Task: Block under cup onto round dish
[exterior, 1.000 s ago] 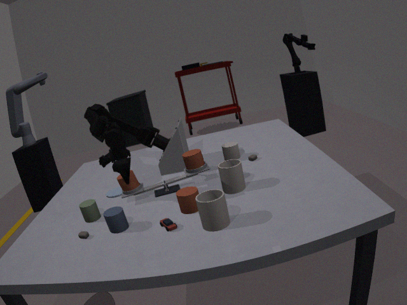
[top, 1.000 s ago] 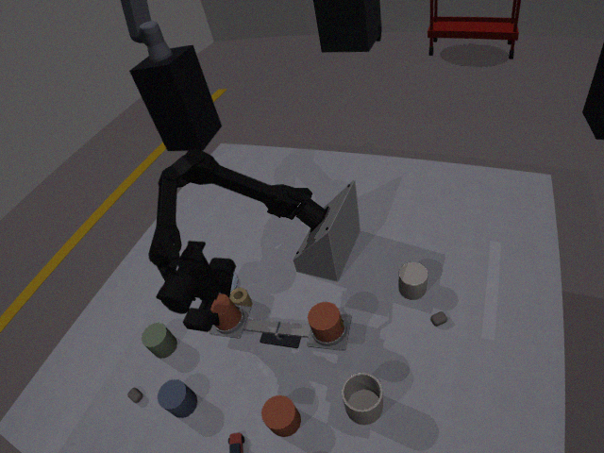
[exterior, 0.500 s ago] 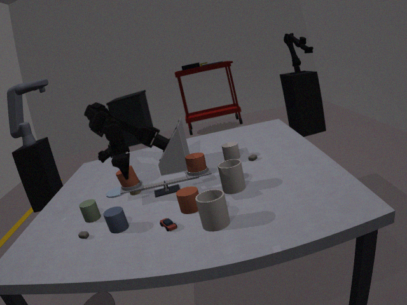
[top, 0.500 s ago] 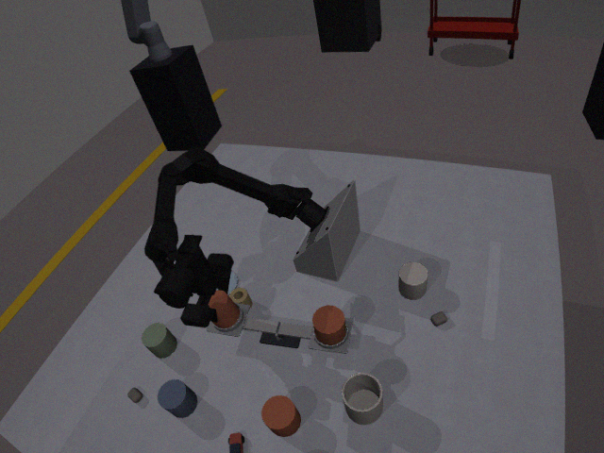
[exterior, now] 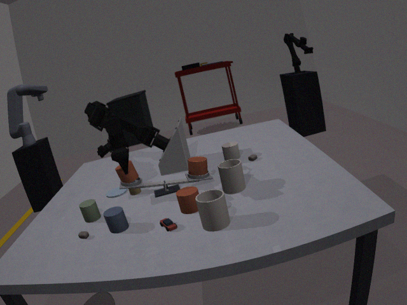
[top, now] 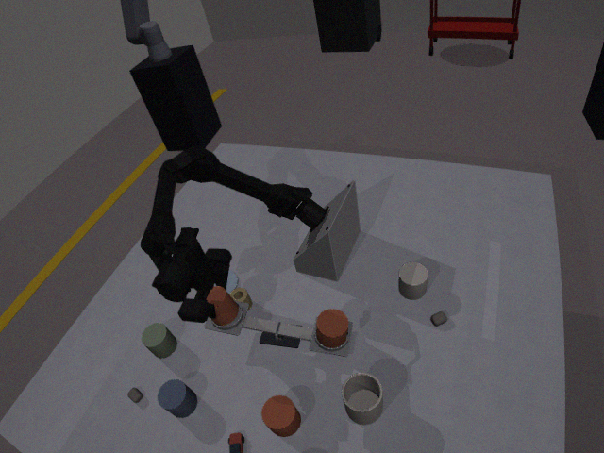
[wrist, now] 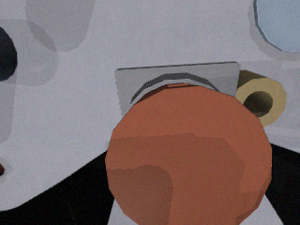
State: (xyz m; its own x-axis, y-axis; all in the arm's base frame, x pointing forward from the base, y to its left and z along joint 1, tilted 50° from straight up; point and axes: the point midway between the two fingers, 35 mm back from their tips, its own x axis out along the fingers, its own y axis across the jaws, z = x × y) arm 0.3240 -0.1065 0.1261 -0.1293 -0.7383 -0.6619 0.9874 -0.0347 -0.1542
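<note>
My gripper tip is now 30 mm above the grey block. Round my gripper tip: pale blue round dish (130 mm behind, 120 mm below, 100 mm to the right); blue cup (230 mm ahead, 80 mm below, 50 mm to the right); yellowish ring (100 mm below, 80 mm behind).
</note>
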